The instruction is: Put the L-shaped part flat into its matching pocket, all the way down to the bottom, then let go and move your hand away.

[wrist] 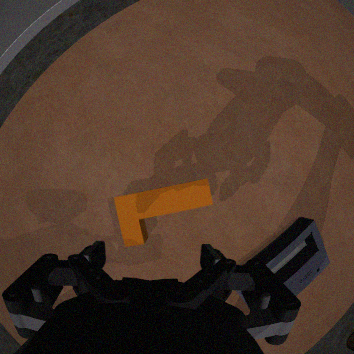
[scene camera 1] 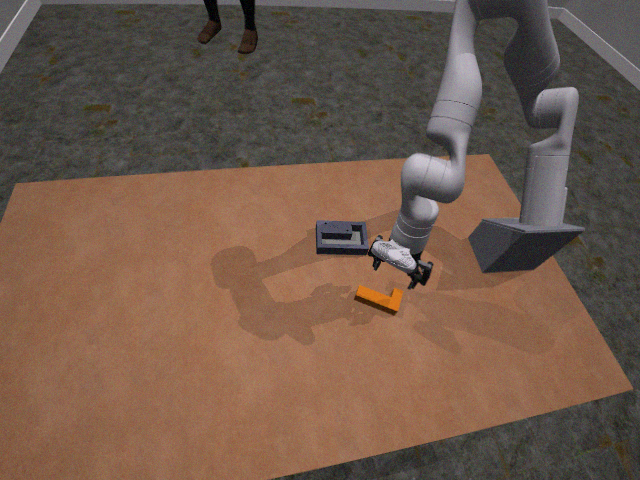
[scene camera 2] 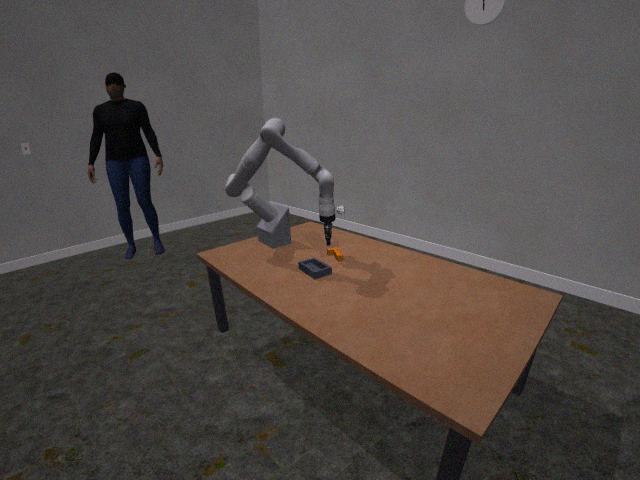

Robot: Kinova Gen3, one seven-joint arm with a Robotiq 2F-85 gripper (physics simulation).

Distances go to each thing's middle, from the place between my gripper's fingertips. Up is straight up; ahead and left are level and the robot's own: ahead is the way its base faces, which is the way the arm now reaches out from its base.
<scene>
My gripper is now 20 mm short of the orange L-shaped part [scene camera 1: 377, 300], 30 mm to the right of it and 70 mm above it. Round my hand: pocket block [scene camera 1: 332, 237] 80 mm ahead, 170 mm to the right, 60 mm below.
</scene>
